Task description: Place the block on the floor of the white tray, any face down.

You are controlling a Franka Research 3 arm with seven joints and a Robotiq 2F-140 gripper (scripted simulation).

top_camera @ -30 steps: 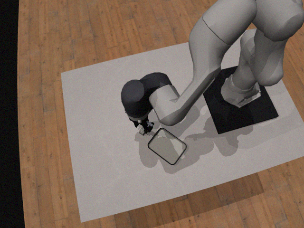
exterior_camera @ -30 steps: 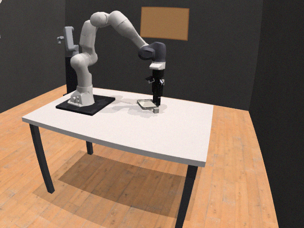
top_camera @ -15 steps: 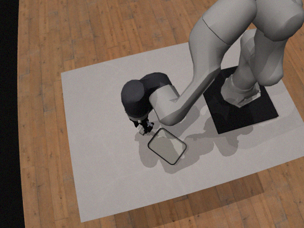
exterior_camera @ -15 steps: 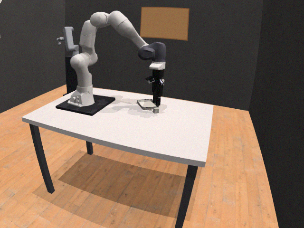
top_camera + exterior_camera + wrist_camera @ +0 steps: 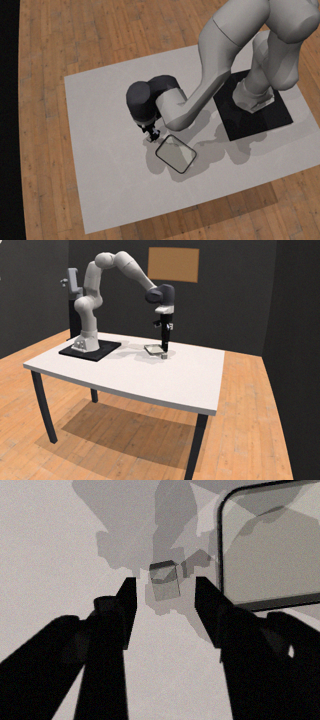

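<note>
Right now the grey block is 8 cm below my hand. Round my hand: white tray 11 cm to the left, 10 cm behind, 8 cm below.
</note>
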